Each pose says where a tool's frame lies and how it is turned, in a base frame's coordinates. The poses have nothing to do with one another.
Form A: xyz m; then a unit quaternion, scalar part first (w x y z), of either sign.
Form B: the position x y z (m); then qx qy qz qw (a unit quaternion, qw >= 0). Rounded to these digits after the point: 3 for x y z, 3 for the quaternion.
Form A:
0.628 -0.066 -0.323 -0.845 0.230 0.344 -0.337
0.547 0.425 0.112 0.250 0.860 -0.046 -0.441
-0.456 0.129 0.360 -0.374 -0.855 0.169 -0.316
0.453 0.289 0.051 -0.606 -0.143 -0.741 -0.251
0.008 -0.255 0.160 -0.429 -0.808 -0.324 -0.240
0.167 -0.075 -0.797 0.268 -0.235 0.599 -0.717
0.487 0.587 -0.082 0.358 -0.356 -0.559 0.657
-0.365 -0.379 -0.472 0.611 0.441 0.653 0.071
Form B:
0.628 -0.066 -0.323 -0.230 -0.344 0.337 0.845
0.547 0.425 0.112 0.860 -0.046 -0.441 0.250
-0.456 0.129 0.360 0.855 -0.169 0.316 0.374
0.453 0.289 0.051 0.143 0.741 0.251 0.606
0.008 -0.255 0.160 0.808 0.324 0.240 0.429
0.167 -0.075 -0.797 -0.235 0.599 -0.717 0.268
0.487 0.587 -0.082 -0.356 -0.559 0.657 0.358
-0.365 -0.379 -0.472 0.441 0.653 0.071 0.611

